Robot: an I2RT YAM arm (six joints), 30 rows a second.
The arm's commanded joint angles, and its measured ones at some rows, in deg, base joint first. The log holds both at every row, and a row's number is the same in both.
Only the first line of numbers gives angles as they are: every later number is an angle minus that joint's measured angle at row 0.
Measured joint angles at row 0:
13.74, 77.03, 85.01, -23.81, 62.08, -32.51
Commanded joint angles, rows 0 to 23:
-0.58, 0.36, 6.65, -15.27, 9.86, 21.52
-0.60, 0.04, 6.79, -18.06, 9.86, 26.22
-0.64, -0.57, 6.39, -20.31, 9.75, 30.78
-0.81, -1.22, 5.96, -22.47, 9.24, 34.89
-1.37, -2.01, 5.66, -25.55, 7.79, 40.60
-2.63, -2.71, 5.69, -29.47, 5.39, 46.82
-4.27, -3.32, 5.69, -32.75, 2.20, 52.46
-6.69, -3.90, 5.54, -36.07, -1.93, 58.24
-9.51, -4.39, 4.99, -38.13, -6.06, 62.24
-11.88, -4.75, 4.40, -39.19, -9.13, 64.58
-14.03, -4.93, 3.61, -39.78, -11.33, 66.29
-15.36, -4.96, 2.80, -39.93, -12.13, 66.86
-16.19, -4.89, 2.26, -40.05, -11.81, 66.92
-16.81, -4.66, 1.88, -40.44, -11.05, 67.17
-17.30, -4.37, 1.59, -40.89, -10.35, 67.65
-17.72, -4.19, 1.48, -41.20, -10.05, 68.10
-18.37, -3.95, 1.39, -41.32, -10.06, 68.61
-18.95, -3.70, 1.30, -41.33, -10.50, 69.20
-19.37, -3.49, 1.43, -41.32, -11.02, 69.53
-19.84, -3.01, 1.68, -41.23, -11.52, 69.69
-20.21, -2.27, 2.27, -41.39, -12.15, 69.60
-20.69, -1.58, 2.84, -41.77, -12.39, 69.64
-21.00, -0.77, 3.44, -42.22, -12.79, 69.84
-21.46, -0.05, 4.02, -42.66, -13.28, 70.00
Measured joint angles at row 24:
-20.59, -1.85, 2.14, -40.94, -11.19, 67.49
